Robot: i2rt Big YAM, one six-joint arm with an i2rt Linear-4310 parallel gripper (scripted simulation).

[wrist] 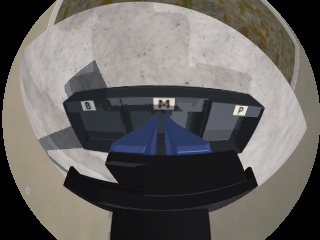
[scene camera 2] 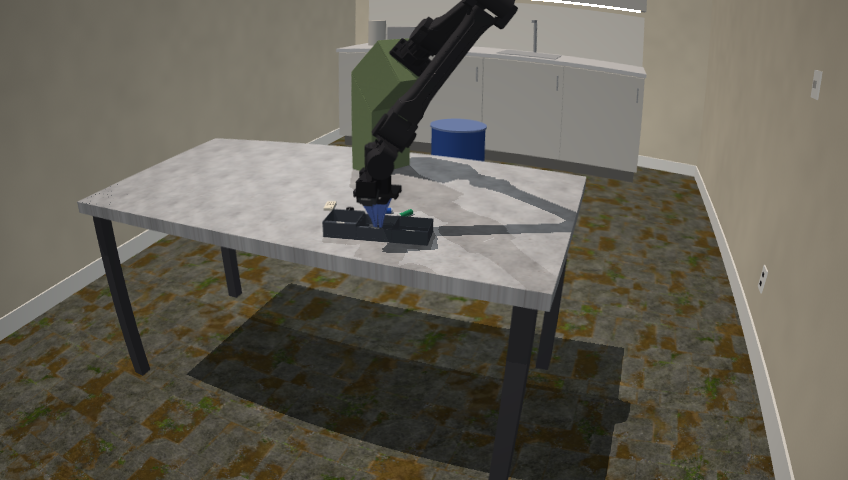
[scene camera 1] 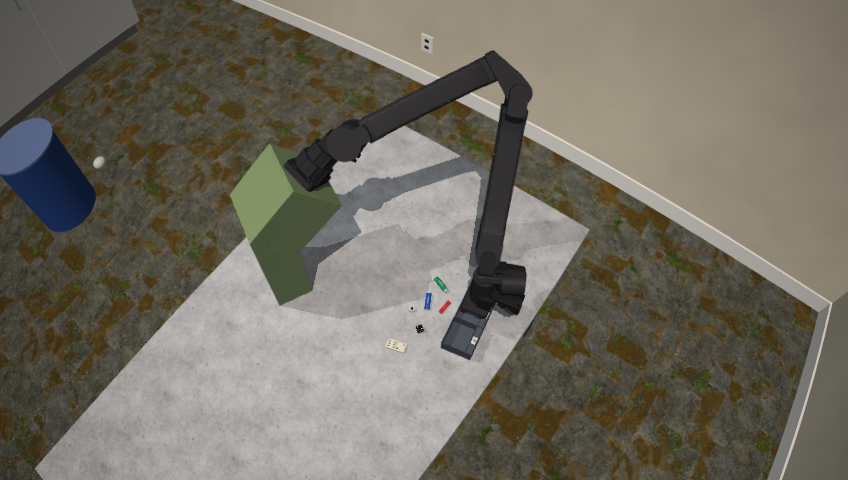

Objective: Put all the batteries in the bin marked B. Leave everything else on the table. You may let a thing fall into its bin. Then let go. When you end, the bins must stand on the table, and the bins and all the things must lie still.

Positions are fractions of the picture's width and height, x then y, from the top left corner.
Labels:
A dark tray shows in the wrist view (0.73,0.49), in scene camera 2 (0.48,0.48) and in scene camera 1 (0.54,0.70).

